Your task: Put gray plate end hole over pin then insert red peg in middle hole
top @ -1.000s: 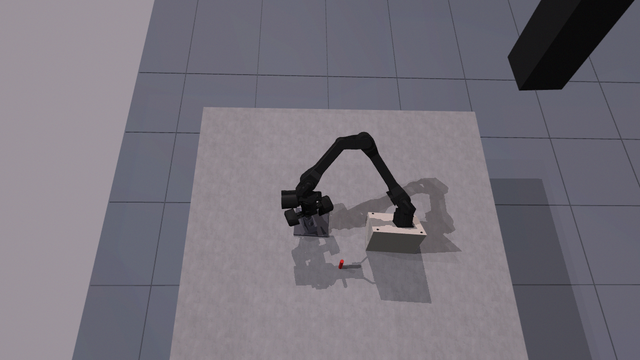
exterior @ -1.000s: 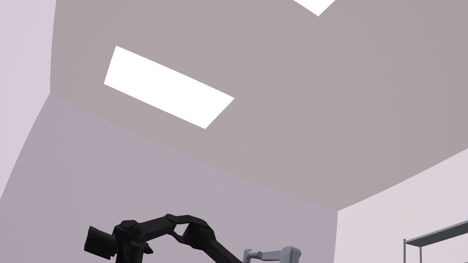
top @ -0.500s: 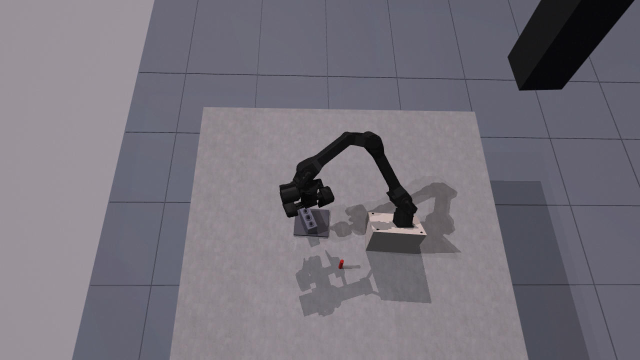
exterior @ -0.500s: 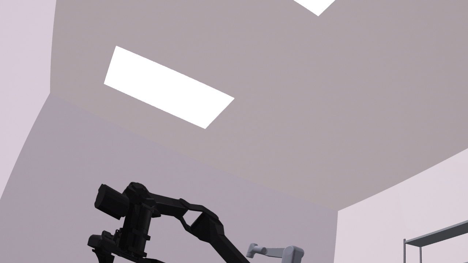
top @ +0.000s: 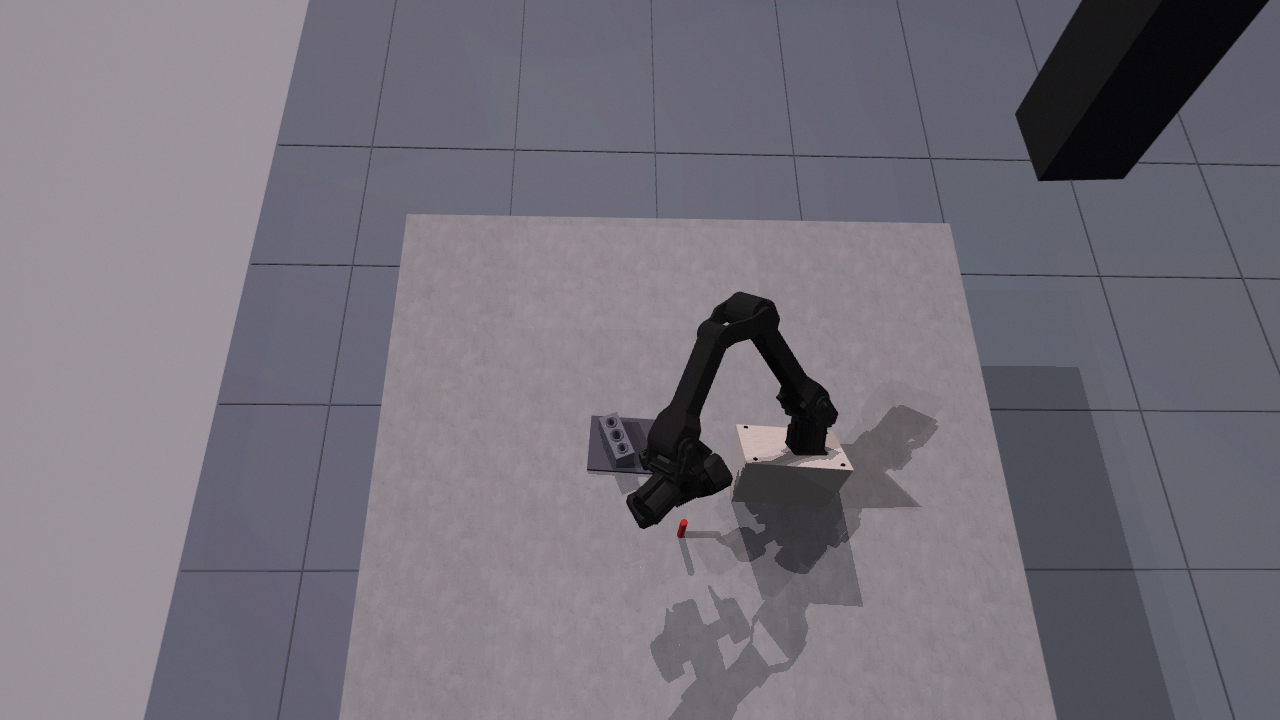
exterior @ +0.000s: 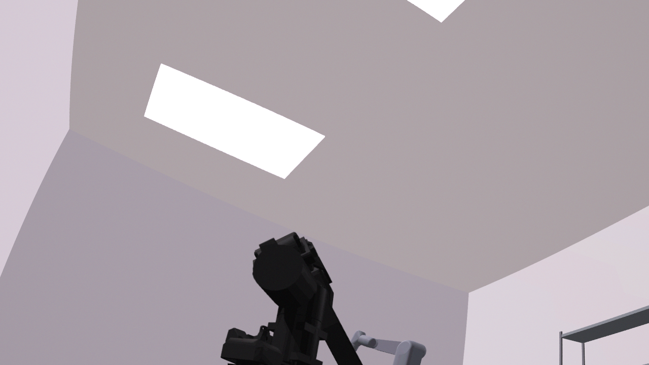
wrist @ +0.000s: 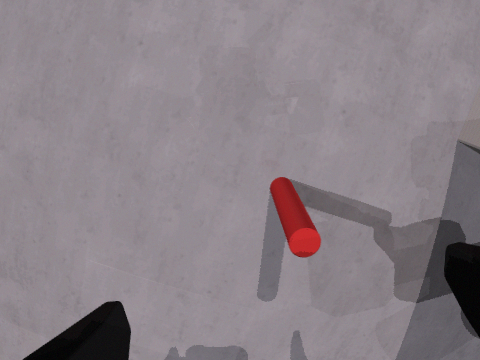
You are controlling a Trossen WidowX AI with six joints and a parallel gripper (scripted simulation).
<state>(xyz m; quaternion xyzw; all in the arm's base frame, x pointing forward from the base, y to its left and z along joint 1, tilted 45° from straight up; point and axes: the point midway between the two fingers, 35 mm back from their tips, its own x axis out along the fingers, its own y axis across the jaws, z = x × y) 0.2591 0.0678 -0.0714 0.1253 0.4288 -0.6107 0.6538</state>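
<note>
The red peg is 11 cm below my gripper tip, 2 cm behind it and 1 cm to the left of it. Also, from my gripper tip: gray plate: 18 cm to the right, 10 cm below, 10 cm ahead.
</note>
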